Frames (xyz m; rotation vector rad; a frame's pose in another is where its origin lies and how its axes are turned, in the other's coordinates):
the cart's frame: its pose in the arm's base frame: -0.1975 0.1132 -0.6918 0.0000 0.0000 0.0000
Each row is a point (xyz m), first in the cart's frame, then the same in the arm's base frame.
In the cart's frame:
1: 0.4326 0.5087 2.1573
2: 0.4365 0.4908 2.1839
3: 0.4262 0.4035 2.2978
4: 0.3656 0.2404 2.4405
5: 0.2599 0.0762 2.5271
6: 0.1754 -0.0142 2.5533
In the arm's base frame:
1: 0.2351 0.6219 1.4655
2: 0.2390 0.6040 1.4921
3: 0.2287 0.5167 1.6060
4: 0.1681 0.3536 1.7487
5: 0.0624 0.1894 1.8353
6: -0.0221 0.0990 1.8615

